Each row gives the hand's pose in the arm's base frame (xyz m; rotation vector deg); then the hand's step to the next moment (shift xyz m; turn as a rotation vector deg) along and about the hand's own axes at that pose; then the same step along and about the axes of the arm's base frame.
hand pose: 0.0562 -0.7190 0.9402 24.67 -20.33 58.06
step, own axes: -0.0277 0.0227 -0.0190 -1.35 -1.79 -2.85
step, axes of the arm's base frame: -0.0316 -0.0004 -0.0254 1.15 -0.38 -3.42
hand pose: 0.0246 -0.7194 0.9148 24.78 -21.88 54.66
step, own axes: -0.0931 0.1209 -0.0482 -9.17 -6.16 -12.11
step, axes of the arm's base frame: -0.1448 0.0213 -0.0646 1.86 -3.28 -15.95
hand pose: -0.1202 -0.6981 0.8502 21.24 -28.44 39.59
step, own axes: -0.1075 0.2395 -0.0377 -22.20 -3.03 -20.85
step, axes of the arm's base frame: -0.2229 0.1342 -0.0514 -6.22 -3.50 -29.76
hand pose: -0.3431 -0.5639 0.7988 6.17 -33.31 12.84
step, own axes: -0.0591 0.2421 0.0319 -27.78 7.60 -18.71
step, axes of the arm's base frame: -0.1230 0.2191 0.0028 -14.44 5.46 -30.68
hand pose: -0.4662 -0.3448 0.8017 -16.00 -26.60 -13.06
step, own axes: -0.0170 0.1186 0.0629 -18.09 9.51 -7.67
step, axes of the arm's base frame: -0.0074 0.1335 0.0208 -9.97 9.25 -17.08
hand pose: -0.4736 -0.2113 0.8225 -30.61 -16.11 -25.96
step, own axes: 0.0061 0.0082 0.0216 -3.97 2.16 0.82
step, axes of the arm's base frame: 0.0062 0.0160 0.0166 -2.50 3.45 -1.71
